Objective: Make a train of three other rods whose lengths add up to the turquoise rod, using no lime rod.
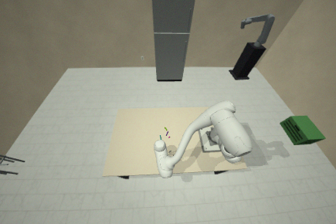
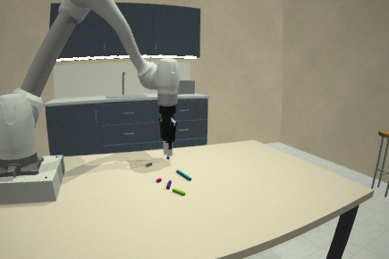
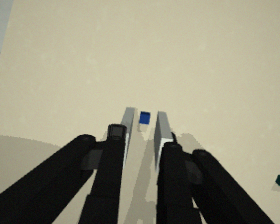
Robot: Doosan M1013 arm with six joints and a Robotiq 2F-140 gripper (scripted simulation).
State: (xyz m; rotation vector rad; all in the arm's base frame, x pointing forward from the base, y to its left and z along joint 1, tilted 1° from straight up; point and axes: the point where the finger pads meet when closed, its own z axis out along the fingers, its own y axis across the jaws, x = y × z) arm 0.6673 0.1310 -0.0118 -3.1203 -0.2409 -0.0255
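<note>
Right now the small blue rod is 5 cm below my hand. From my hand the other things lie so: turquoise rod: 2 cm behind, 22 cm to the right, 5 cm below; then grey rod: 11 cm behind, 6 cm to the right, 5 cm below; then magenta rod: 13 cm behind, 23 cm to the right, 5 cm below.
</note>
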